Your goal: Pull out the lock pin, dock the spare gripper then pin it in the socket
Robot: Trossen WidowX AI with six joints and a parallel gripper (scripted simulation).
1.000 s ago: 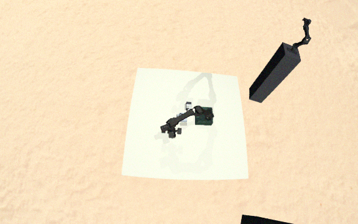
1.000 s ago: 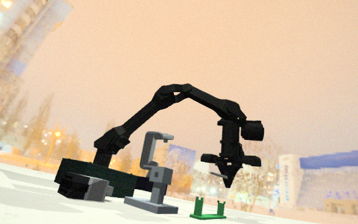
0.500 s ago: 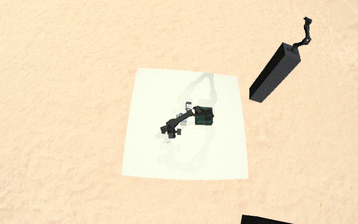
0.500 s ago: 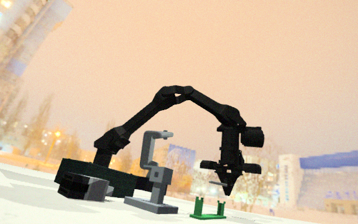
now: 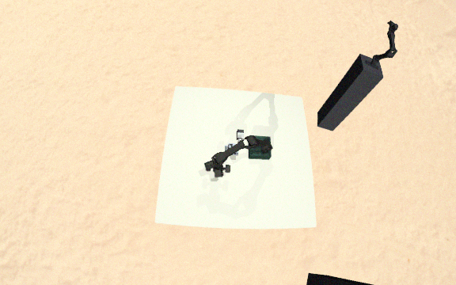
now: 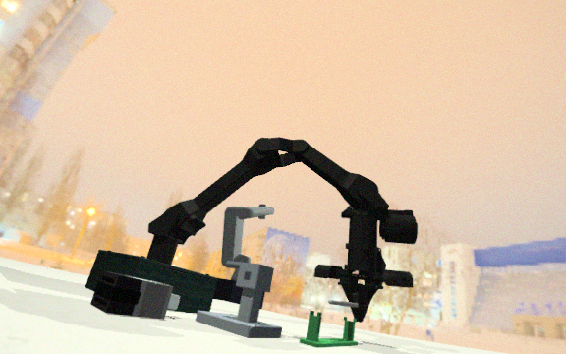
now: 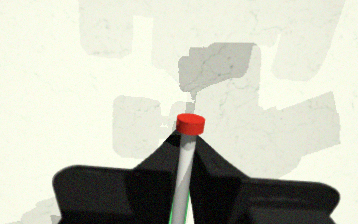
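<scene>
Now: gripper tip 20 mm short of the green cradle, 100 mm to the left of it and 10 mm above it. Round my gripper tip: spare gripper (100 mm behind, 370 mm to the right, 20 mm below); then grey mount (60 mm behind, 230 mm to the right, 10 mm above).
</scene>
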